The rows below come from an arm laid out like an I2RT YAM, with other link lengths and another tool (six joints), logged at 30 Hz.
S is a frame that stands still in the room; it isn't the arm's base.
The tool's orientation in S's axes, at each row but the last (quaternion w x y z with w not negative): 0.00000, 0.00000, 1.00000, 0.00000; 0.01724, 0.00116, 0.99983, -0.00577; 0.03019, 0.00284, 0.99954, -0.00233; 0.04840, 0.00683, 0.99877, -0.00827; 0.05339, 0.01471, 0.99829, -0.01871; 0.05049, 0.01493, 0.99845, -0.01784; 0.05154, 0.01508, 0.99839, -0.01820; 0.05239, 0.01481, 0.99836, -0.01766
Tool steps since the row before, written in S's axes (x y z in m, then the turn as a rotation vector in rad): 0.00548, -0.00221, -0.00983, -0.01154, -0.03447, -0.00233; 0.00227, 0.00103, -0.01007, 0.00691, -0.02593, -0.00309; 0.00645, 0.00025, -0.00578, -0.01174, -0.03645, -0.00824; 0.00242, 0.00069, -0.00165, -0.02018, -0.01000, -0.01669; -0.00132, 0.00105, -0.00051, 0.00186, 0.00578, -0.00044; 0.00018, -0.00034, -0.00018, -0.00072, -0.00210, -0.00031; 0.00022, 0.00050, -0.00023, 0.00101, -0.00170, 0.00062; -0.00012, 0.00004, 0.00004, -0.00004, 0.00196, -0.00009
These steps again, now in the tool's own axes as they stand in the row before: -0.00548, -0.00221, 0.00983, 0.01154, -0.03447, 0.00233; -0.00192, 0.00115, 0.01013, -0.00685, -0.02588, 0.00363; -0.00609, 0.00031, 0.00616, 0.01201, -0.03648, 0.00769; -0.00224, 0.00075, 0.00186, 0.02157, -0.01002, 0.01483; 0.00140, 0.00103, 0.00033, -0.00164, 0.00585, 0.00041; -0.00017, -0.00033, 0.00021, 0.00069, -0.00211, 0.00031; -0.00018, 0.00051, 0.00023, -0.00112, -0.00169, -0.00045; 0.00012, 0.00003, -0.00005, 0.00010, 0.00196, 0.00001
